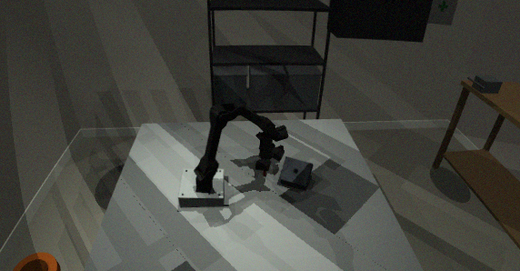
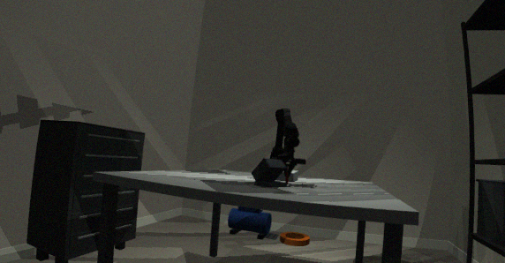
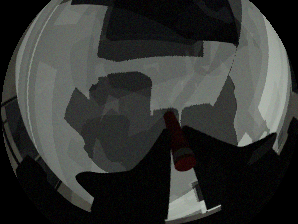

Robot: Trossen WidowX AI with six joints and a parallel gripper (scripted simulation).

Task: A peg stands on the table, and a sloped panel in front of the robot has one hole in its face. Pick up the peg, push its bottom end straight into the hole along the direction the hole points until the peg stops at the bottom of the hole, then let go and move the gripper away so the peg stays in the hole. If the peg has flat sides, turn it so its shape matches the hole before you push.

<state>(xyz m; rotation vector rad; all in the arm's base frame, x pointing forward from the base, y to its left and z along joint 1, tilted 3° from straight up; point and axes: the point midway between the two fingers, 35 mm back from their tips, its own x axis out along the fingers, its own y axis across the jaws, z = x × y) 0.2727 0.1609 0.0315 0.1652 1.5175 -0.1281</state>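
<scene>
My gripper tip is now 15 cm short of the sloped panel, 5 cm to the left of it and 3 cm below it. From my gripper tip the other things lie so: red round peg: 2 cm above.
</scene>
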